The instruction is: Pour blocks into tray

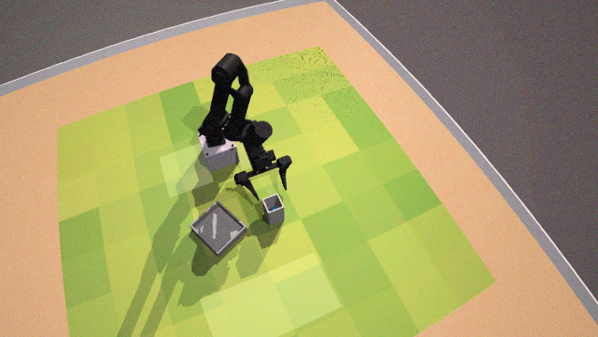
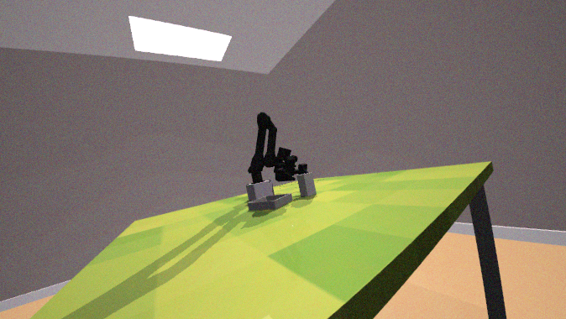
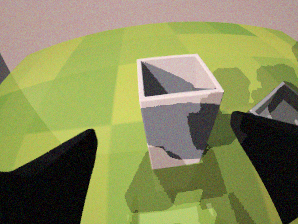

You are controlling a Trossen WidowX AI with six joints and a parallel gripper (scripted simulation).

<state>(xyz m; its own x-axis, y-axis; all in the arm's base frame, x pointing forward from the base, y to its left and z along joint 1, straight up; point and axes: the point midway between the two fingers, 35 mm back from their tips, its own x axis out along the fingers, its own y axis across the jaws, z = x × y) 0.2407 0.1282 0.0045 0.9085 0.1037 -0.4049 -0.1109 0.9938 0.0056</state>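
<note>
My gripper tip is 30 mm short of the blue block, 10 mm to the left of it and 40 mm above it. Also, from my gripper tip: grey square cup: 30 mm ahead, 10 mm to the right, 50 mm below.
</note>
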